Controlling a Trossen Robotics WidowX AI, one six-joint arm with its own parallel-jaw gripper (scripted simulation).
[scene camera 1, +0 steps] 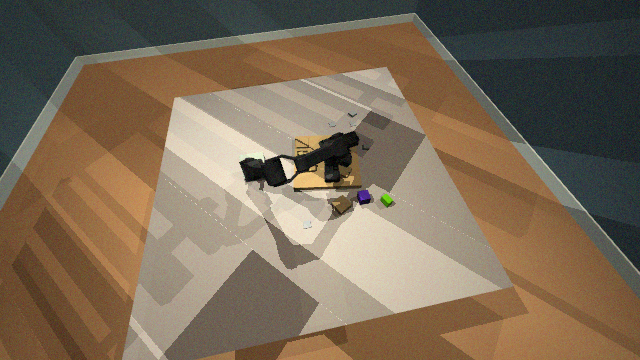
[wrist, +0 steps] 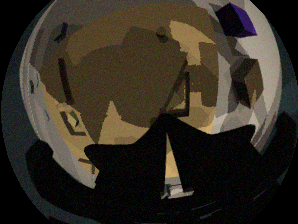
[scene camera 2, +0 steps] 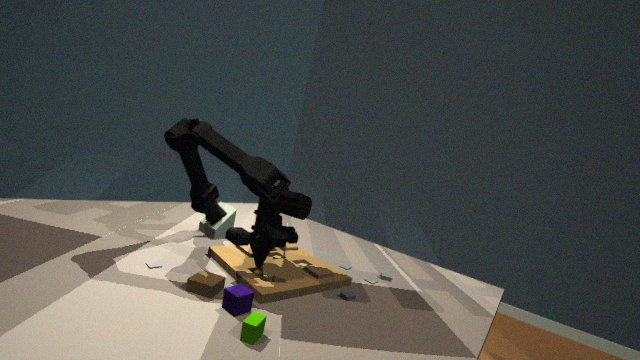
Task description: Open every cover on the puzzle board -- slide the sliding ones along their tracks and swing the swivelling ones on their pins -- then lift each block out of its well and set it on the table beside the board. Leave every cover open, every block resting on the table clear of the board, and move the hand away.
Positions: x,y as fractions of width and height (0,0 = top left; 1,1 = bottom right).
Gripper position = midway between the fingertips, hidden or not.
In view: my gripper (scene camera 2: 0.40,0.74), a tan puzzle board (scene camera 2: 0.37,0.74) and a brown block (scene camera 2: 0.32,0.79).
The brown block is seen too in the wrist view (wrist: 0.83,0.35). My gripper also shows in the wrist view (wrist: 0.55,0.52). The tan puzzle board is seen too in scene camera 1 (scene camera 1: 0.49,0.50) and in the wrist view (wrist: 0.30,0.24).
